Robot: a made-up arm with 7 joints.
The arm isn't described. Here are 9 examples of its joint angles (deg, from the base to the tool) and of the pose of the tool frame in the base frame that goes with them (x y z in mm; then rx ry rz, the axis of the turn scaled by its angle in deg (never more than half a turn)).
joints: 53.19 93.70 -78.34 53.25 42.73 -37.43 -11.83
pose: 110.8 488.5 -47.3 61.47 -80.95 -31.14
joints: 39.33 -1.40 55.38 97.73 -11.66 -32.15 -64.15
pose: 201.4 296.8 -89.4 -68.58 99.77 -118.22
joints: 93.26 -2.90 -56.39 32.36 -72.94 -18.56 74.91
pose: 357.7 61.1 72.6 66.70 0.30 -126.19
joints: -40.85 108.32 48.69 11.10 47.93 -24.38 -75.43
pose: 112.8 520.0 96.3 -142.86 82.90 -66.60
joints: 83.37 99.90 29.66 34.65 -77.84 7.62 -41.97
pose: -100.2 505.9 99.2 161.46 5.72 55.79
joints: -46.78 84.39 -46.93 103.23 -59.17 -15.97 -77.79
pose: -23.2 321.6 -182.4 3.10 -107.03 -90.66
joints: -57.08 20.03 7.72 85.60 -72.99 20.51 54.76
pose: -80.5 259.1 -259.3 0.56 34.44 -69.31
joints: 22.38 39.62 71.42 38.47 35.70 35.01 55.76
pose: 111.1 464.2 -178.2 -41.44 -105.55 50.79
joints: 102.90 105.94 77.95 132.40 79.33 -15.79 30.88
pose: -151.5 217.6 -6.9 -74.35 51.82 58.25
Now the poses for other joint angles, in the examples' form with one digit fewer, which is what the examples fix.
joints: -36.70 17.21 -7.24 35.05 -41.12 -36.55 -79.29
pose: -128 253 -339 60.8 -60.6 -28.2
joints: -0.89 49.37 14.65 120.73 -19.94 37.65 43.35
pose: 146 279 -56 36.3 -59.6 -52.2
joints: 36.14 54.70 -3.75 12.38 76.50 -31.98 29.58
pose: 164 474 -161 23.8 -112.4 42.1
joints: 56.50 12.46 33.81 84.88 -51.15 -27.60 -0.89
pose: 252 303 8 90.6 -131.8 -3.3
